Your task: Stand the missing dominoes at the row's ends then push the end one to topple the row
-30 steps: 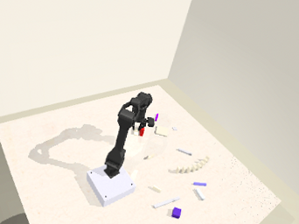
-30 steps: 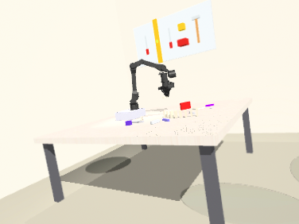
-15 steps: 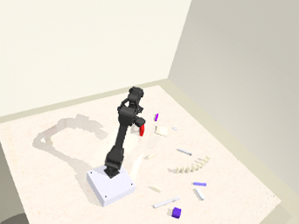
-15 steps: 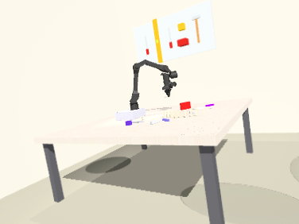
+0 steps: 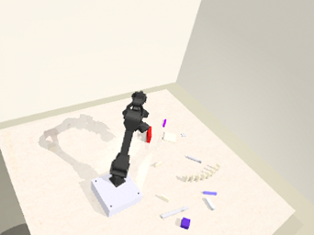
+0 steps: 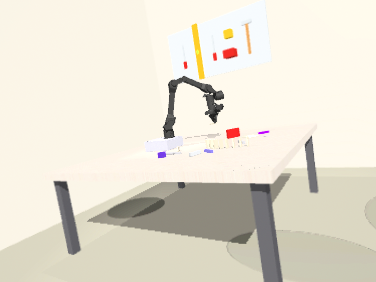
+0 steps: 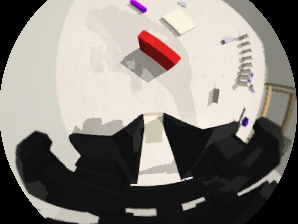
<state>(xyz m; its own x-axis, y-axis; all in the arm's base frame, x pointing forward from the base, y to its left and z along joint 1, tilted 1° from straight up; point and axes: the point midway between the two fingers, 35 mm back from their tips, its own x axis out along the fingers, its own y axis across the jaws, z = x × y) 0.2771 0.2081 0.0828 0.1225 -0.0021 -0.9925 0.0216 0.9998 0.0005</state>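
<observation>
Now: gripper tip 120 mm short of the red block, 30 mm to the left of it and 80 mm above it. The rest, counted from my gripper tip: flat cream block 250 mm ahead, 110 mm to the right, 110 mm below; purple cube 140 mm behind, 580 mm to the right, 100 mm below; grey bar 130 mm behind, 500 mm to the right, 110 mm below.
</observation>
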